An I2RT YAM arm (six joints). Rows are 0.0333 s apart.
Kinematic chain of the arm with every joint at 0, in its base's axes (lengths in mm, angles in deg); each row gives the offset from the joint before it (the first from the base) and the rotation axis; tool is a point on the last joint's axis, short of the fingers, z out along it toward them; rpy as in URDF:
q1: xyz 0 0 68 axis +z
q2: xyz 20 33.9 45.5 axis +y
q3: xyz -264 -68.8 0 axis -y
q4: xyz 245 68.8 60 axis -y
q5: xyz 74 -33.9 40.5 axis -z
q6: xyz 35.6 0 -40.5 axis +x
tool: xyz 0 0 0 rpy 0 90 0
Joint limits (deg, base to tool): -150..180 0..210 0..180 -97..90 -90..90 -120..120
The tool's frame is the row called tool.
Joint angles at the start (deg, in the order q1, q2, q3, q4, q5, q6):
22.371 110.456 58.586 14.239 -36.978 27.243
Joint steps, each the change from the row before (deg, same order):
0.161 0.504 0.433 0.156 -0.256 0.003
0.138 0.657 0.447 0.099 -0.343 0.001
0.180 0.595 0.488 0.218 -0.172 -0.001
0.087 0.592 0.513 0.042 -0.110 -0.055
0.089 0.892 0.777 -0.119 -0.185 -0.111
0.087 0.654 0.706 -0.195 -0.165 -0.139
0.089 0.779 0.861 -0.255 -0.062 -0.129
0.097 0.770 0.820 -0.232 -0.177 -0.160
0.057 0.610 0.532 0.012 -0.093 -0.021
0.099 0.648 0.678 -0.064 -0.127 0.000
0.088 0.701 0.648 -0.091 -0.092 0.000
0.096 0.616 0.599 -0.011 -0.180 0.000
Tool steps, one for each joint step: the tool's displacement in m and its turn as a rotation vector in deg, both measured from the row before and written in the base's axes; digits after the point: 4 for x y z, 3 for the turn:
0.0013 0.0019 -0.0009 0.178 -0.017 0.362
0.0014 0.0018 -0.0019 0.151 0.184 0.409
0.0016 0.0021 -0.0012 0.139 -0.063 0.317
0.0018 0.0015 -0.0013 0.029 0.016 0.201
0.0026 0.0019 -0.0023 -0.024 0.170 0.289
0.0022 0.0017 -0.0012 -0.009 0.059 0.284
0.0027 0.0019 -0.0014 -0.075 0.069 0.200
0.0025 0.0019 -0.0016 -0.023 0.080 0.314
0.0018 0.0013 -0.0016 0.020 0.066 0.140
0.0021 0.0018 -0.0013 0.059 0.063 0.199
0.0020 0.0016 -0.0019 -0.005 0.155 0.160
0.0018 0.0017 -0.0014 0.092 0.071 0.237

